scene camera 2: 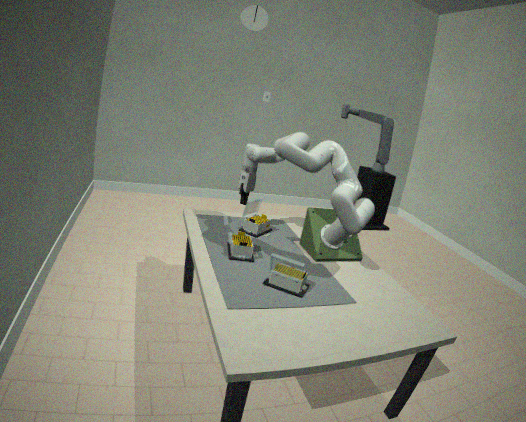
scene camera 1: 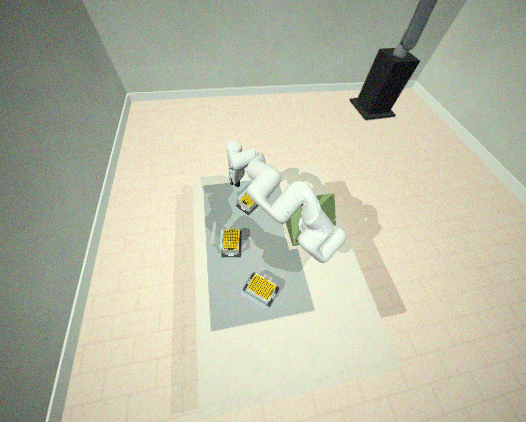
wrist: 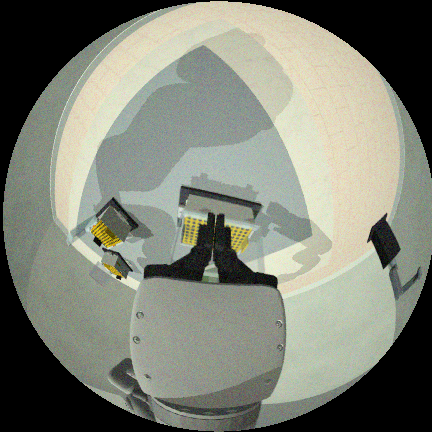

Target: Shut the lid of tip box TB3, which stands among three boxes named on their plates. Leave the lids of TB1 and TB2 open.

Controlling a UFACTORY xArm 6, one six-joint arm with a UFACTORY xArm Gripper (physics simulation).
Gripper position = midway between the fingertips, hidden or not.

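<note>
You'd see a tip box [wrist: 110,257] here, another tip box [wrist: 192,198] and a grey-blue mat [wrist: 195,123], and the gripper [wrist: 214,222] is there as well.
</note>
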